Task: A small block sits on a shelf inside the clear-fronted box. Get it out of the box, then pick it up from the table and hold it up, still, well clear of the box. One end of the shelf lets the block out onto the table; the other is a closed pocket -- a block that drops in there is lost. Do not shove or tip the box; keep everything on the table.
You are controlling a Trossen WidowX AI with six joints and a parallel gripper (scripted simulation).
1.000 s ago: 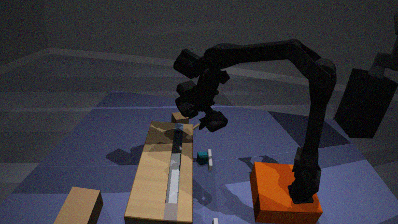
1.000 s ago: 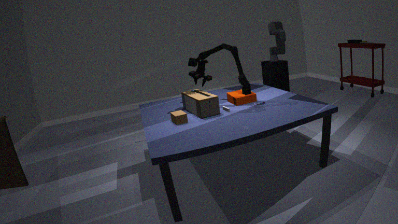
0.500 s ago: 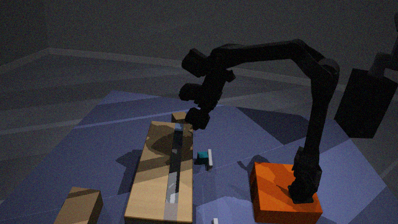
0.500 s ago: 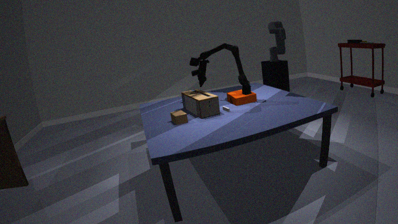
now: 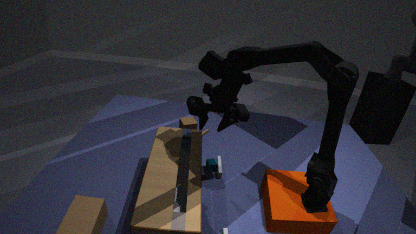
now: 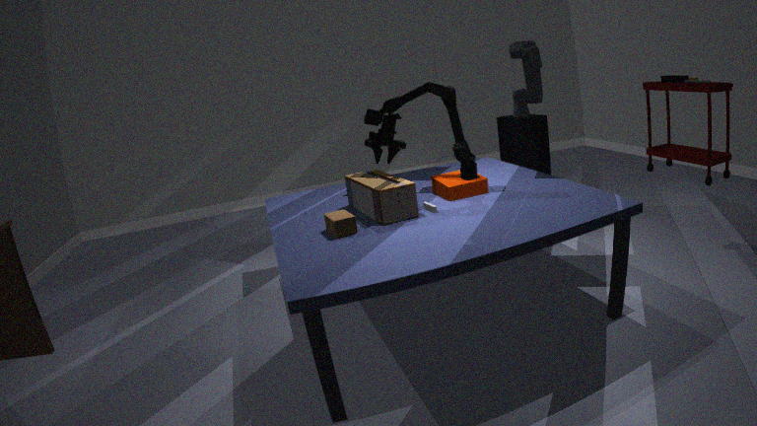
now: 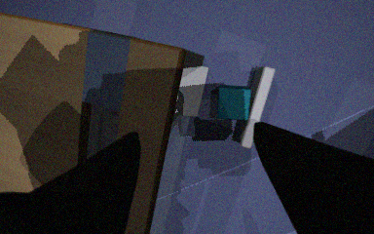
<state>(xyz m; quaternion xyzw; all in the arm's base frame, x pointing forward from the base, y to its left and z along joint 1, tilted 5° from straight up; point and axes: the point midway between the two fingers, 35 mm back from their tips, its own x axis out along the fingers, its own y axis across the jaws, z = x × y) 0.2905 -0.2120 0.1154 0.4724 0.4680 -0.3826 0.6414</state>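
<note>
The teal block lies 2 cm behind my gripper tip and 14 cm below it. The rest, counted from my gripper tip: box (5 cm ahead, 15 cm to the left, 9 cm below); thin stick (3 cm ahead, 17 cm to the right, 15 cm below).
</note>
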